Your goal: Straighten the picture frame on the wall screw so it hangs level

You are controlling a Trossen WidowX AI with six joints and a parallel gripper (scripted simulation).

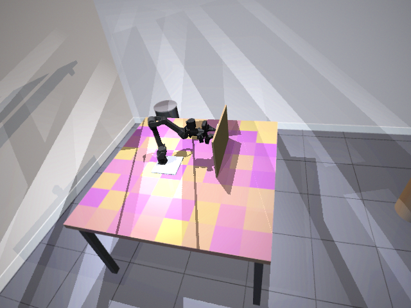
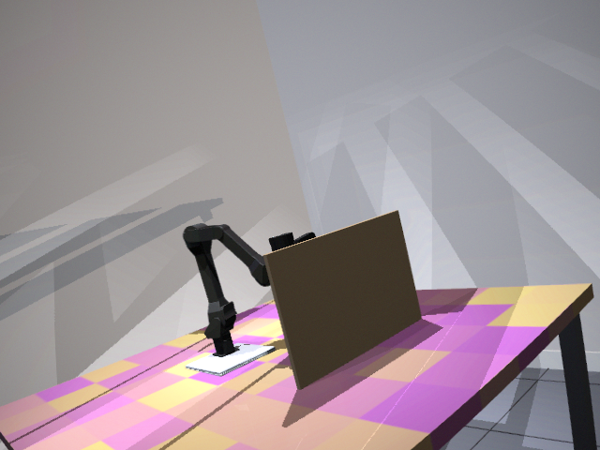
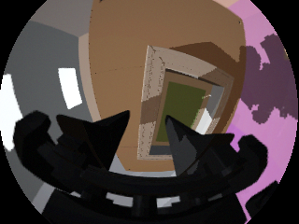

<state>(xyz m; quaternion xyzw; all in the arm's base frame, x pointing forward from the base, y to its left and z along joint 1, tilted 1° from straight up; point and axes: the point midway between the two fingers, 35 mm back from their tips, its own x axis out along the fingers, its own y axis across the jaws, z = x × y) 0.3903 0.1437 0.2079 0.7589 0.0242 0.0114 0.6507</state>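
Right now my gripper tip is 10 mm to the right of the picture frame and 50 mm above it. Also, from my gripper tip: brown wall panel 10 mm ahead, 10 mm to the left, 60 mm below.
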